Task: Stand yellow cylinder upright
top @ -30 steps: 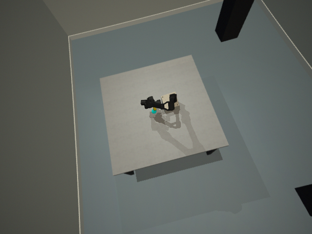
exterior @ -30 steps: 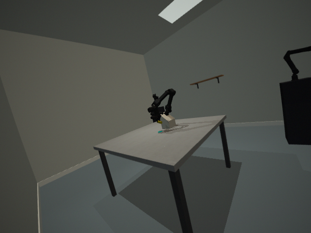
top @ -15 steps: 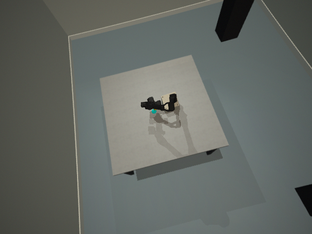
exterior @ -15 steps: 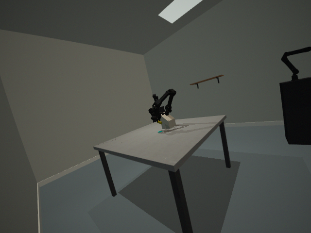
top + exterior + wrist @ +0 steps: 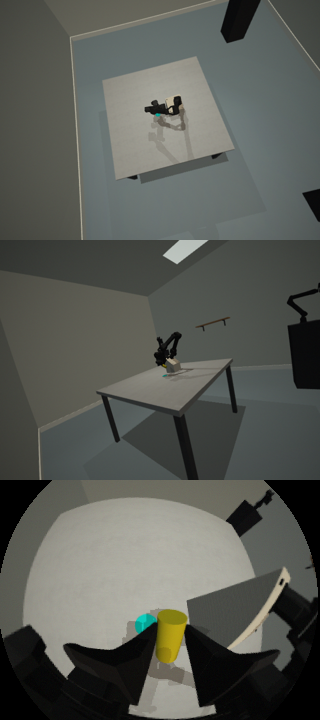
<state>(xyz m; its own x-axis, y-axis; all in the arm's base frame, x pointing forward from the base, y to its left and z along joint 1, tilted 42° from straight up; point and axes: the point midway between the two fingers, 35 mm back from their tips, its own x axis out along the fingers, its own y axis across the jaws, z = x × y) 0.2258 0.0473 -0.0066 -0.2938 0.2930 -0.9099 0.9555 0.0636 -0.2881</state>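
Right now the cyan circle is 3 cm ahead of my gripper tip, 2 cm to the left of it and 13 cm below it. Round my gripper tip: yellow tall cylinder: 2 cm to the left, 1 cm below.
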